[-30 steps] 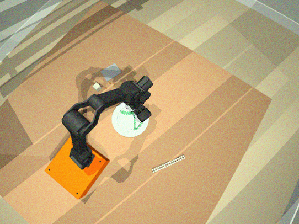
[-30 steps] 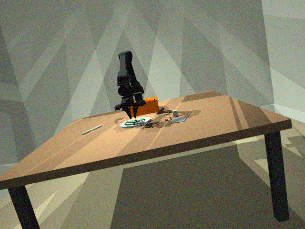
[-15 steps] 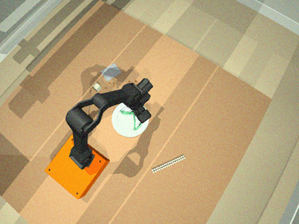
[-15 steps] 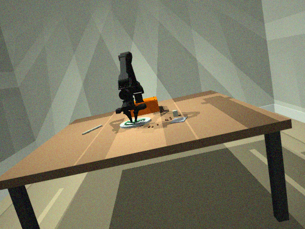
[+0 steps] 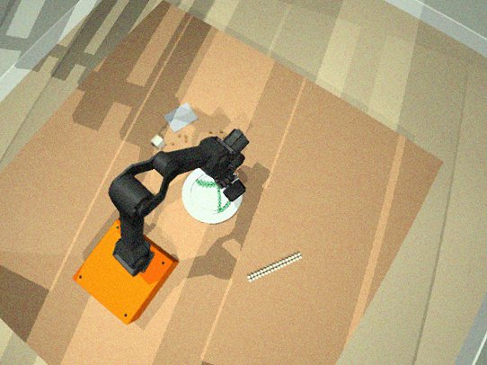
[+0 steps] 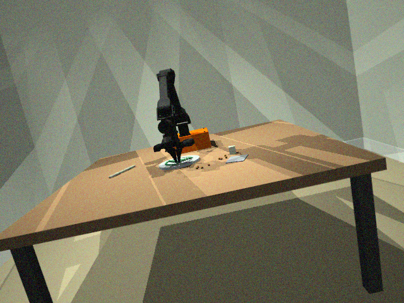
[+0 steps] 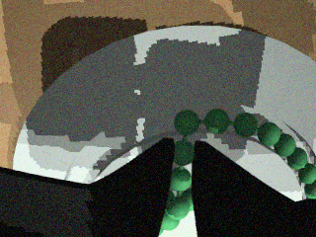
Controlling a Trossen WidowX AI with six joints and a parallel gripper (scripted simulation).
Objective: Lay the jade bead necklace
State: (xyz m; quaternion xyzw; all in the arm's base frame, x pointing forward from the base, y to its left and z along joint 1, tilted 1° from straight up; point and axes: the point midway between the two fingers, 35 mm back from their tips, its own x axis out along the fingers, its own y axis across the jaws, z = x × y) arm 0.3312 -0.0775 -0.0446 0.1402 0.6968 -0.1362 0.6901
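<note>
My gripper tip is now 5 cm past the round bead board, 1 cm to the right of it and 1 cm above it. From my gripper tip the other things lie so: grey flat plate: 14 cm ahead, 25 cm to the left, 1 cm below; small white cube: 1 cm ahead, 26 cm to the left.
</note>
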